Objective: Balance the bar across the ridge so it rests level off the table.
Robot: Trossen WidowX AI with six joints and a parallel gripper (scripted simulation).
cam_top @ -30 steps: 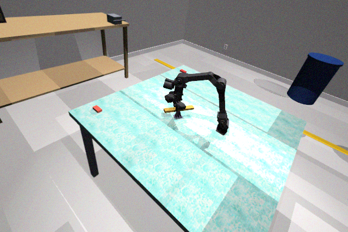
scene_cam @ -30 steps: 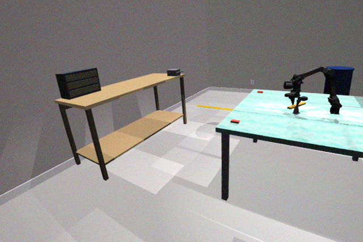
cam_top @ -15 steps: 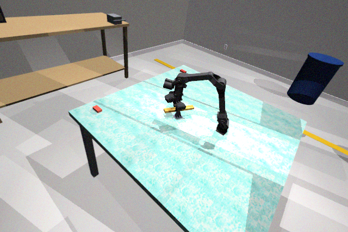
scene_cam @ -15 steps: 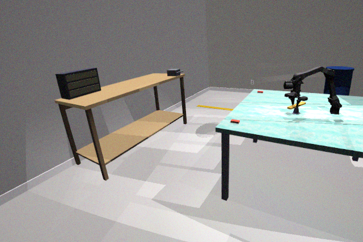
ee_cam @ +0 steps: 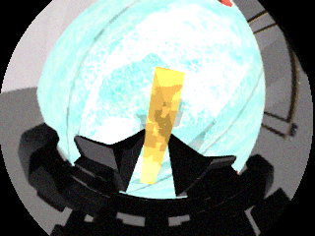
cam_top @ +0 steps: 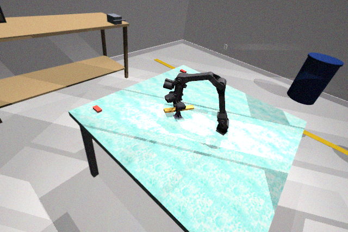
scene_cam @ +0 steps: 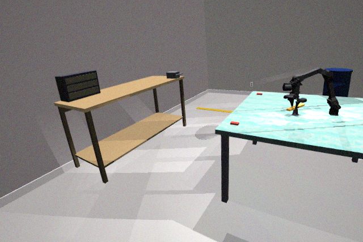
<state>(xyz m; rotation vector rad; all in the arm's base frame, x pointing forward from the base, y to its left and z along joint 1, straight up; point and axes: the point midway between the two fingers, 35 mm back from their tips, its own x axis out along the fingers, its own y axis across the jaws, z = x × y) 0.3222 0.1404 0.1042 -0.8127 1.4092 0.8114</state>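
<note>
My gripper tip is now 20 mm to the left of the yellow bar and 10 mm past it. From my gripper tip the other things lie so: red block 420 mm ahead, 360 mm to the left, 60 mm below.
</note>
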